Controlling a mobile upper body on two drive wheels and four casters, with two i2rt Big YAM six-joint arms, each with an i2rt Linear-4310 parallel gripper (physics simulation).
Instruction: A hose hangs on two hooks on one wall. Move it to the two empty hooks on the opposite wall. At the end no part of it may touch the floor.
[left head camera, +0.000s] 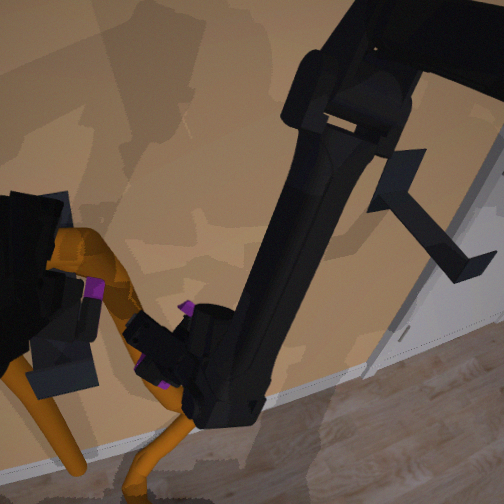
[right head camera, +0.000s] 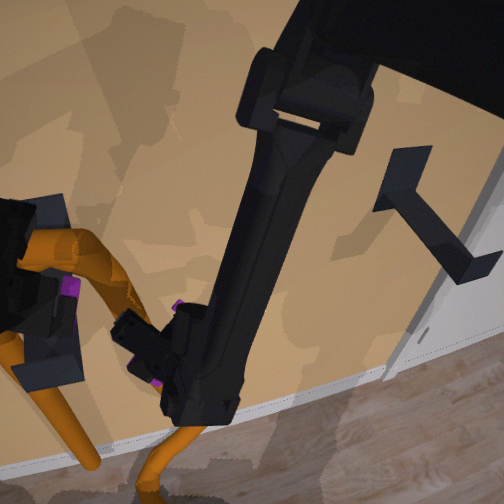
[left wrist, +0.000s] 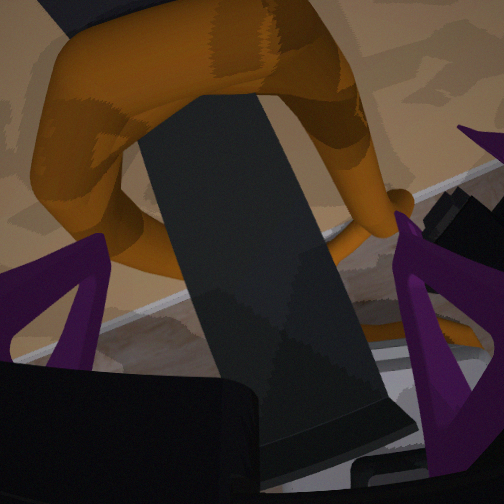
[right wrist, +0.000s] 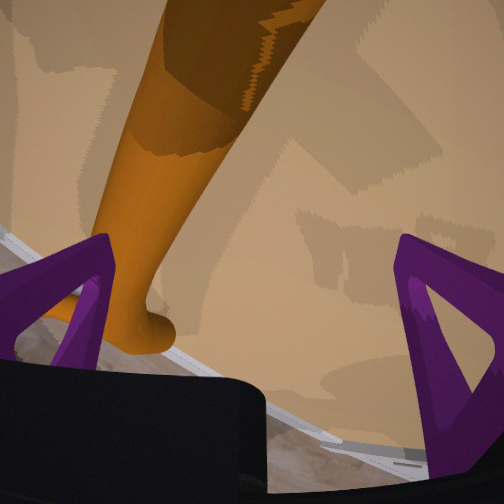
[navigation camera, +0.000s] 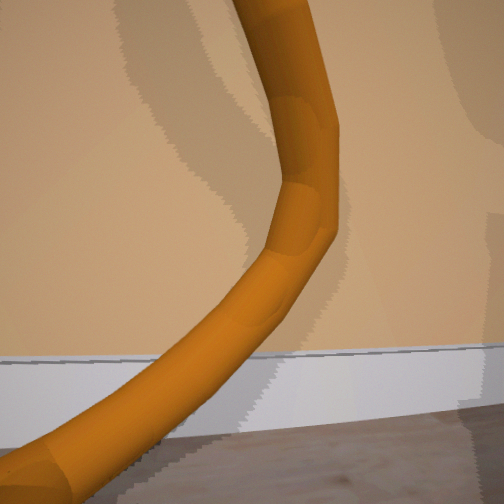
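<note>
An orange hose (left head camera: 102, 267) is draped over the left dark wall hook (left head camera: 62, 372) and drops on both sides toward the floor. It also shows in the navigation view (navigation camera: 300, 200), curving down to the lower left. The right wall hook (left head camera: 430, 235) is empty. My left gripper (left wrist: 250, 235) is open, its purple fingers on either side of the left hook's arm (left wrist: 260, 280), with the hose looped beyond. My right gripper (right wrist: 255, 240) is open in front of the wall, and the hanging hose (right wrist: 165, 165) passes just inside its left finger. In the left head view the right gripper (left head camera: 165, 345) sits over the hose's hanging part.
A white baseboard (left head camera: 320, 385) runs along the tan wall above the wooden floor (left head camera: 400, 440). A white door (left head camera: 465, 300) stands at the right, just past the empty hook. My right arm (left head camera: 300, 225) crosses the middle of both head views.
</note>
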